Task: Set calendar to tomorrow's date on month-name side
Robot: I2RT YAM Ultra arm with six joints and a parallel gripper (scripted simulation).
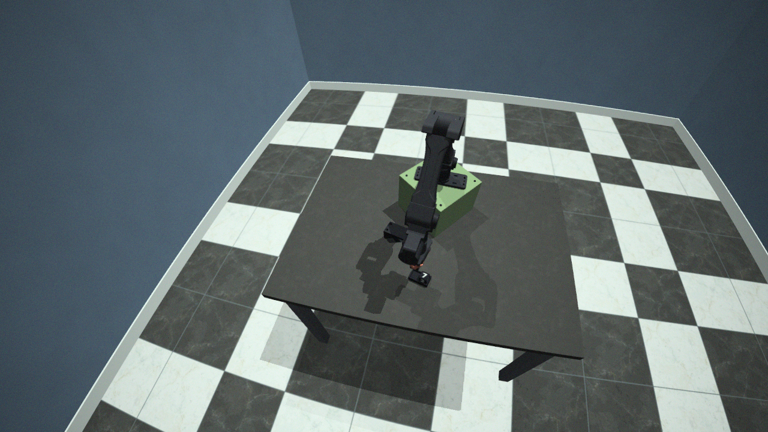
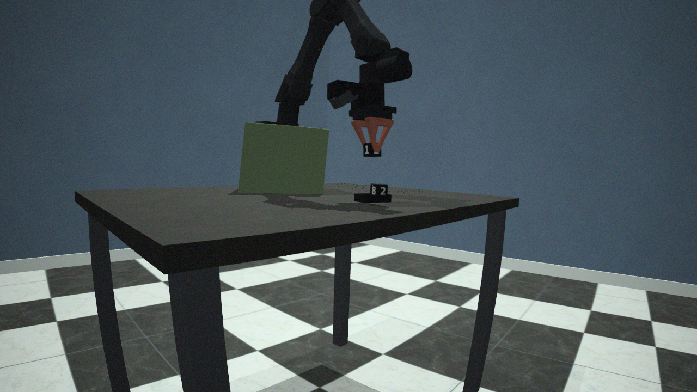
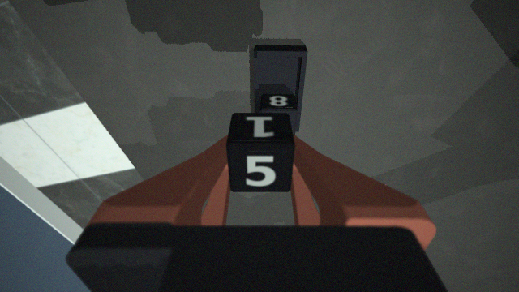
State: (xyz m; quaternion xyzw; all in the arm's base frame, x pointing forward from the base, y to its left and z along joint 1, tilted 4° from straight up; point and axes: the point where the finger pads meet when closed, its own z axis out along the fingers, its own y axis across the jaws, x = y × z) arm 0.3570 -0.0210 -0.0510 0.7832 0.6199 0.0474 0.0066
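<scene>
My gripper is now 1 cm past the black tray, 2 cm to the right of it and 11 cm above it. Round my hand: calendar cube: right at my hand.
</scene>
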